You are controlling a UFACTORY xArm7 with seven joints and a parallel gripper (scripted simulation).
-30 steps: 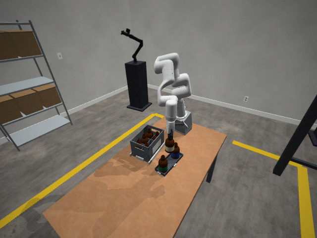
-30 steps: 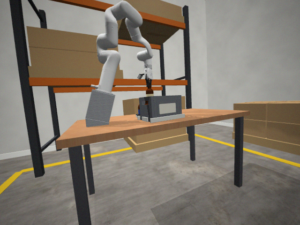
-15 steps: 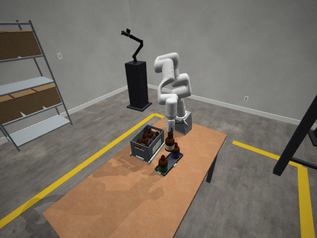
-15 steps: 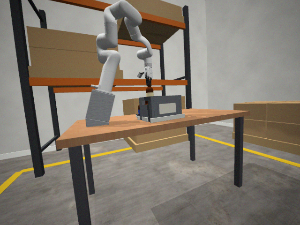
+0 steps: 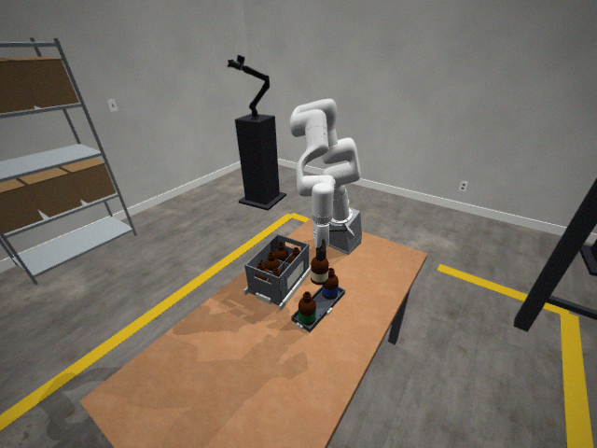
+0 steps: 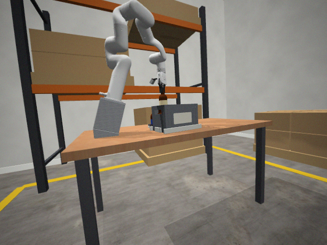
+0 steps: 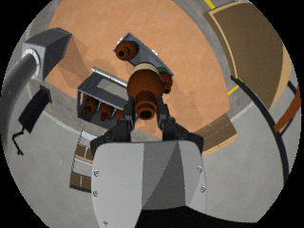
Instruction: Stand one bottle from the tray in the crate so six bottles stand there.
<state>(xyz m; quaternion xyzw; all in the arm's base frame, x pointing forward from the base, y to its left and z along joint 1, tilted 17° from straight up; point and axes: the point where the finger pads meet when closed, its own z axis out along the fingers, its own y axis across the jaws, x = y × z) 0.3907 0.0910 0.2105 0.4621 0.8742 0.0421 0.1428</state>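
Right now my hand is 70 mm above the bottle. Round my hand: crate 60 mm behind, 240 mm to the right, 230 mm below; then dark tray 300 mm below.
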